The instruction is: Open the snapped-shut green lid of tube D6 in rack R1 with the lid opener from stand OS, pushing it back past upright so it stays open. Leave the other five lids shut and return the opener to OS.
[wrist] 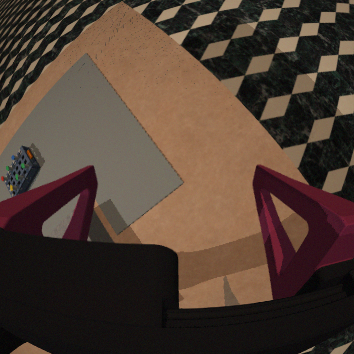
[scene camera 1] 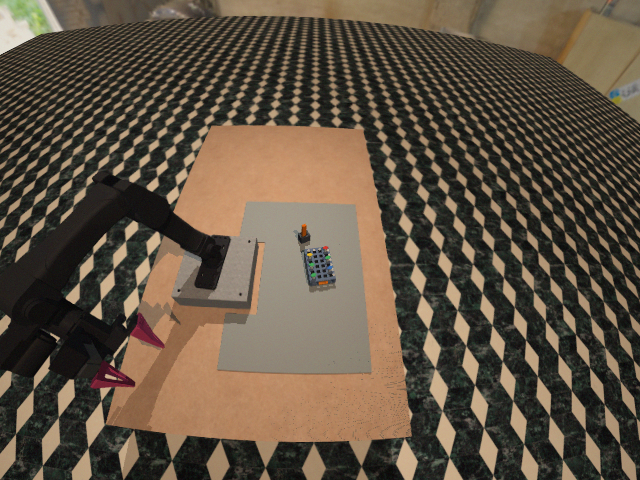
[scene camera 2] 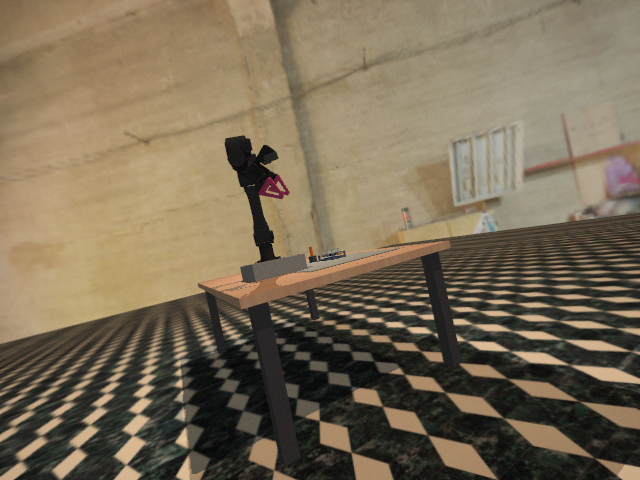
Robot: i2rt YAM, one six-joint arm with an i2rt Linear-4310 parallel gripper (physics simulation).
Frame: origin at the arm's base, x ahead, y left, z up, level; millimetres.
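Seen in the pictures: gripper, fingertip midpoint: (wrist: 174,173) (scene camera 1: 149,365) (scene camera 2: 285,195); arm's base at its link origin: (scene camera 1: 213,261) (scene camera 2: 268,261).
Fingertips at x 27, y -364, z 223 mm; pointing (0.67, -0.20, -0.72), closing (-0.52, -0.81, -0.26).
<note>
Offsets run from my fingertips to a thing's middle. Level surfaces: height alone.
My gripper (scene camera 1: 149,366) (scene camera 2: 284,195) (wrist: 174,173) is open and empty, high above the table and well away from the rack and the opener. The rack @(dx +320, dy +408, dz -262 mm) (scene camera 1: 331,281) (scene camera 2: 333,255) (wrist: 31,173) stands on the grey mat. It holds tubes with small coloured lids: a red lid @(dx +335, dy +466, dz -239 mm) (scene camera 1: 325,248), a yellow lid @(dx +284, dy +433, dz -239 mm) (scene camera 1: 309,254), a blue lid @(dx +354, dy +391, dz -239 mm) (scene camera 1: 330,267) and three green ones. Which is D6, and how far each lid is closed, is too small to tell. The orange-handled opener @(dx +256, dy +526, dz -241 mm) (scene camera 1: 303,229) (scene camera 2: 311,251) stands upright in its black stand (scene camera 1: 303,238) (scene camera 2: 312,258), just behind the rack.
The grey mat @(dz -286 mm) (scene camera 1: 299,330) (wrist: 110,135) lies on the wooden table @(dz -289 mm) (scene camera 1: 289,160) (scene camera 2: 330,273) (wrist: 195,125). The arm's grey base block (scene camera 1: 235,273) (scene camera 2: 273,268) stands left of the rack in scene camera 1. The arm's shadow falls across the table's near left part.
</note>
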